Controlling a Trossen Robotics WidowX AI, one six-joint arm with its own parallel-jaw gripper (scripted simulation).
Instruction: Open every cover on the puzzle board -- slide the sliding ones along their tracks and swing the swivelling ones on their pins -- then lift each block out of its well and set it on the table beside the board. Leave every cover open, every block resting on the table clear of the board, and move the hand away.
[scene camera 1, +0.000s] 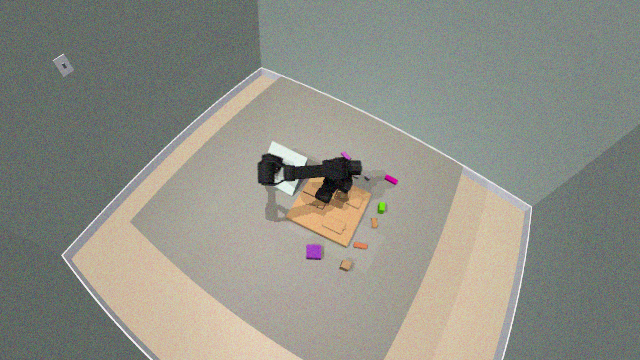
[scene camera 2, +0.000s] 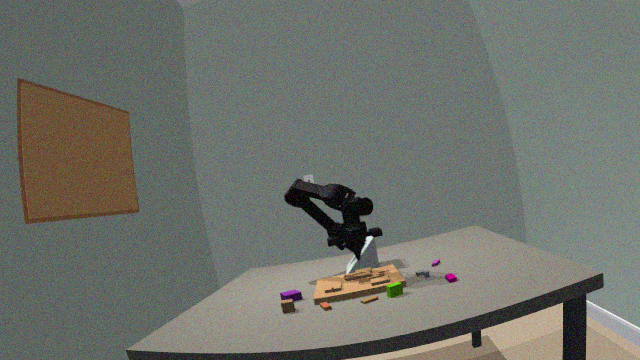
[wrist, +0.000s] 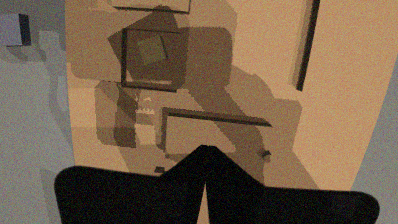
The gripper (scene camera 2: 358, 260) is shut, with nothing in its grasp. Further things: a tan puzzle board (scene camera 1: 302, 213).
The gripper shows as well in the wrist view (wrist: 207, 152). The tan puzzle board also shows in scene camera 2 (scene camera 2: 356, 288) and in the wrist view (wrist: 244, 67).
